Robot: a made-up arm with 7 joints. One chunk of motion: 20 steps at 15 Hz.
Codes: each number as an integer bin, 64 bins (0 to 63) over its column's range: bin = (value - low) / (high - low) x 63, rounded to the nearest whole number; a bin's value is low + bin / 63 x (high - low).
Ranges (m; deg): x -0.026..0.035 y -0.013..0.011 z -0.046..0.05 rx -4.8..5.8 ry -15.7..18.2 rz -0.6..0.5
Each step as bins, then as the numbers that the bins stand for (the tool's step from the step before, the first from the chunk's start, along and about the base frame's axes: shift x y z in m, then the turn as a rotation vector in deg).
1 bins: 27 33 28 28 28 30
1 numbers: 0.00014 -0.00043 -0.00333 -0.089 -0.633 -0.076
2 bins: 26 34 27 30 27 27
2 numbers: -0.00083 -0.00005 -0.00486 0.248 -1.171 -0.129
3 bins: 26 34 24 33 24 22
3 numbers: -0.00083 -0.00005 -0.00943 0.752 -2.786 -0.216
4 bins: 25 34 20 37 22 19
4 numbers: -0.00179 -0.00005 -0.01552 1.425 -3.862 -0.268
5 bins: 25 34 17 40 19 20
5 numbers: -0.00179 -0.00005 -0.02010 1.930 -5.476 -0.251
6 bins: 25 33 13 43 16 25
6 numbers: -0.00179 -0.00043 -0.02619 2.435 -7.090 -0.163
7 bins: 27 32 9 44 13 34
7 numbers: 0.00014 -0.00081 -0.03229 2.603 -8.705 -0.006
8 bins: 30 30 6 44 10 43
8 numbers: 0.00305 -0.00157 -0.03686 2.603 -10.319 0.151
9 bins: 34 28 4 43 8 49
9 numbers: 0.00692 -0.00233 -0.03990 2.435 -11.395 0.256
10 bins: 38 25 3 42 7 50
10 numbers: 0.01079 -0.00348 -0.04143 2.267 -11.933 0.273
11 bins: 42 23 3 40 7 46
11 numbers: 0.01467 -0.00424 -0.04143 1.930 -11.933 0.203
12 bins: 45 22 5 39 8 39
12 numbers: 0.01757 -0.00462 -0.03838 1.762 -11.395 0.081
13 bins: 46 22 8 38 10 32
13 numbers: 0.01854 -0.00462 -0.03381 1.594 -10.319 -0.041
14 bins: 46 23 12 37 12 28
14 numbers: 0.01854 -0.00424 -0.02771 1.425 -9.243 -0.111
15 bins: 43 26 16 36 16 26
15 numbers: 0.01563 -0.00310 -0.02162 1.257 -7.090 -0.146
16 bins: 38 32 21 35 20 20
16 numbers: 0.01079 -0.00081 -0.01400 1.089 -4.938 -0.251
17 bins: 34 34 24 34 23 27
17 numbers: 0.00692 -0.00005 -0.00943 0.921 -3.324 -0.129
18 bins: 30 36 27 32 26 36
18 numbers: 0.00305 0.00071 -0.00486 0.584 -1.710 0.029
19 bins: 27 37 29 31 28 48
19 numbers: 0.00014 0.00110 -0.00181 0.416 -0.633 0.238
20 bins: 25 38 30 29 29 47
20 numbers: -0.00179 0.00148 -0.00029 0.079 -0.095 0.221
